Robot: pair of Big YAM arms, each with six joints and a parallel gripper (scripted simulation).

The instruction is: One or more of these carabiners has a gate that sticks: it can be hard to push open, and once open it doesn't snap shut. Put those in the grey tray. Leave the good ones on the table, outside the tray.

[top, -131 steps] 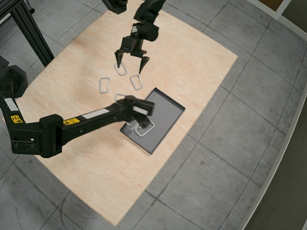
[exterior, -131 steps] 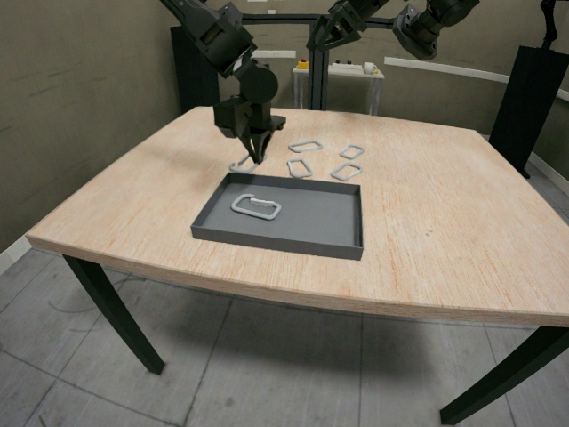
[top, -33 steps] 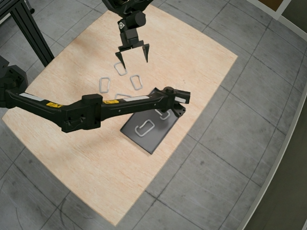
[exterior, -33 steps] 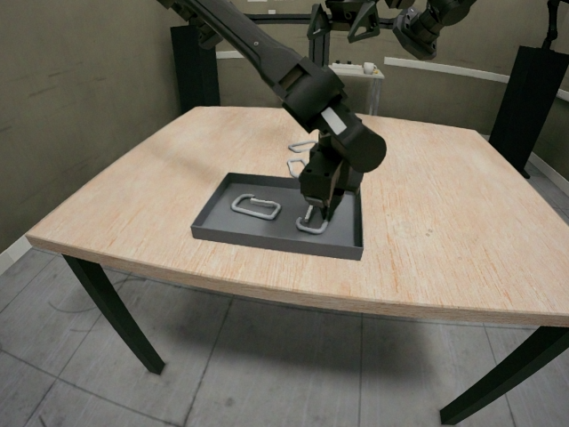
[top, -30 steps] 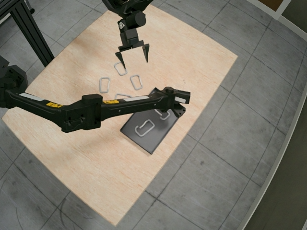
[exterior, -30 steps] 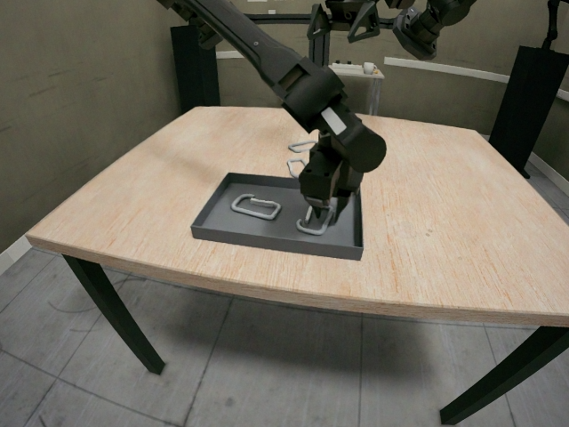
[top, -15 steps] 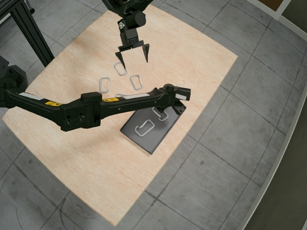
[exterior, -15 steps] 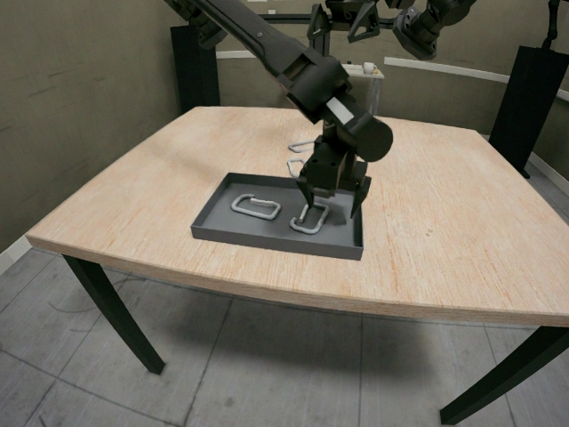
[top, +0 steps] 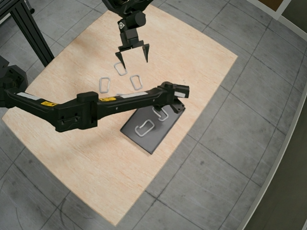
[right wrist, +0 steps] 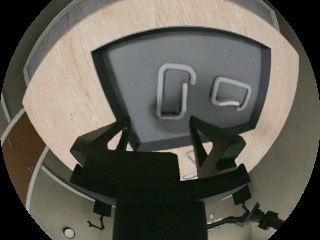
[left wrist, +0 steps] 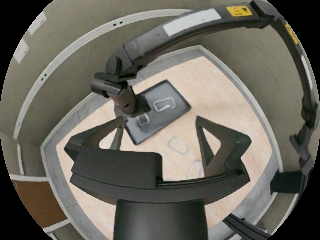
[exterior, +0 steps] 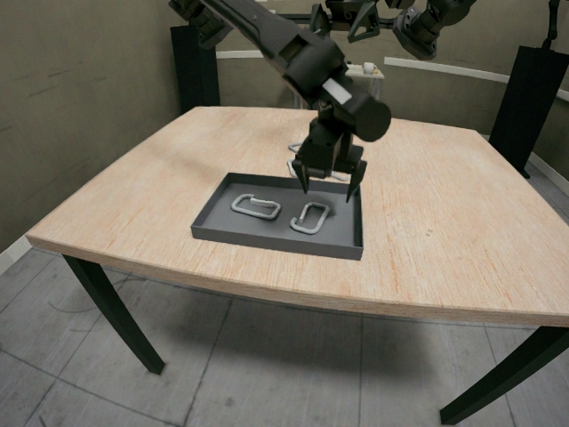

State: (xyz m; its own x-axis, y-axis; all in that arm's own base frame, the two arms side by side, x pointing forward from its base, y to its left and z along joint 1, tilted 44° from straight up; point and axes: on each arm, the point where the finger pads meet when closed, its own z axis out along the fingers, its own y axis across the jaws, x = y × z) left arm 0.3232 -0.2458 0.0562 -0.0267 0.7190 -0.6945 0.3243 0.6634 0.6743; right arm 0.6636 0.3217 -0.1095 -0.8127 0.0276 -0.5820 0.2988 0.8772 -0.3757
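Now: right hand 8 cm to the left of the grey tray, 5 cm above it and 2 cm short of it.
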